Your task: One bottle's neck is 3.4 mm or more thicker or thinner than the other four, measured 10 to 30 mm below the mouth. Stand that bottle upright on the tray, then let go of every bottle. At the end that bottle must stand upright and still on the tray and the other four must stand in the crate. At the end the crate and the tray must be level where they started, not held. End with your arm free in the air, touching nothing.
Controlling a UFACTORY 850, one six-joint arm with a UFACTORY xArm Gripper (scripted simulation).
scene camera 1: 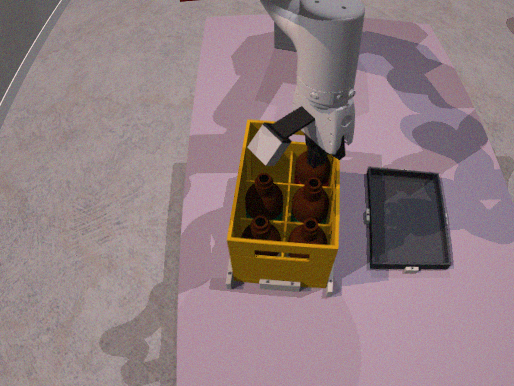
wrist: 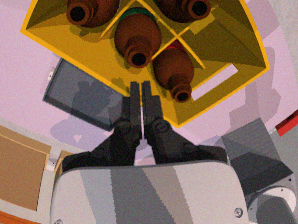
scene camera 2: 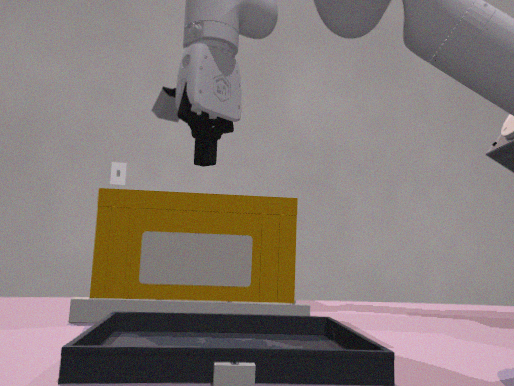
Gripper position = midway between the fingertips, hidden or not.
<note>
In view: my gripper (scene camera 2: 204, 165), a yellow crate (scene camera 1: 314, 272) and a tray (scene camera 2: 147, 341).
The yellow crate also shows in the wrist view (wrist: 218, 41). The tray also shows in scene camera 1 (scene camera 1: 409, 226) and in the wrist view (wrist: 72, 90). My gripper shows as well in scene camera 1 (scene camera 1: 316, 162) and in the wrist view (wrist: 140, 93).
</note>
